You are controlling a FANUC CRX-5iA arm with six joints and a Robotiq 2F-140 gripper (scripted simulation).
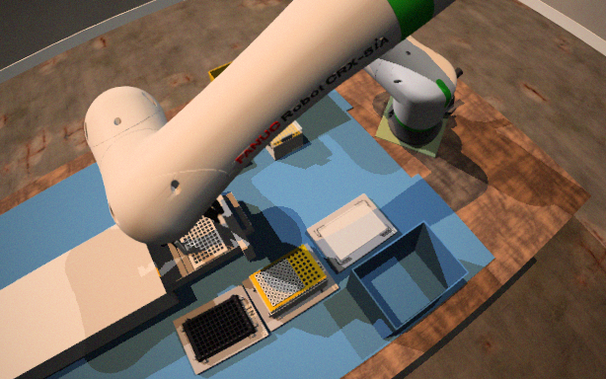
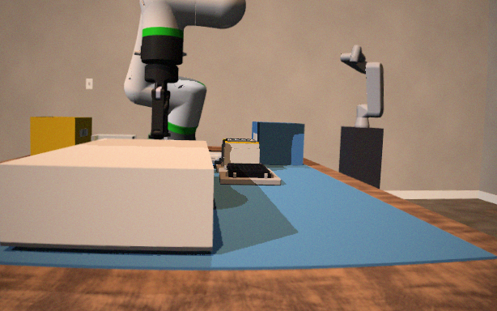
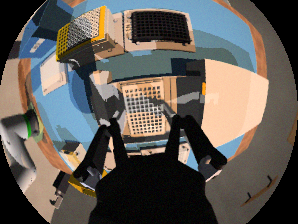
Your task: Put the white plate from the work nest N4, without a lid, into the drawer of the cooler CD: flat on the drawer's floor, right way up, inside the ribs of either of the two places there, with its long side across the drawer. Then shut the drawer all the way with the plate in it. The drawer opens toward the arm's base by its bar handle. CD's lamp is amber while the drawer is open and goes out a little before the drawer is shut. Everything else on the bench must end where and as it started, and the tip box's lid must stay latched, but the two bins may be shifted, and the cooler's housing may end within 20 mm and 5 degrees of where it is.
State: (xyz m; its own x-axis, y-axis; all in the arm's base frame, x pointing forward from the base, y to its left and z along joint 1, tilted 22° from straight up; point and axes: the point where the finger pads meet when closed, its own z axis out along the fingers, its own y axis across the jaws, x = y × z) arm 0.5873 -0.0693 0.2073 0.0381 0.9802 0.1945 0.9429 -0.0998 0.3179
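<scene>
Now: the white plate 20 mm below my hand. The rest, counted from my hand: black plate: 60 mm ahead, 190 mm to the left, 20 mm below; drawer: 40 mm ahead, 20 mm below; yellow rack: 110 mm behind, 190 mm to the left, 10 mm above.
</scene>
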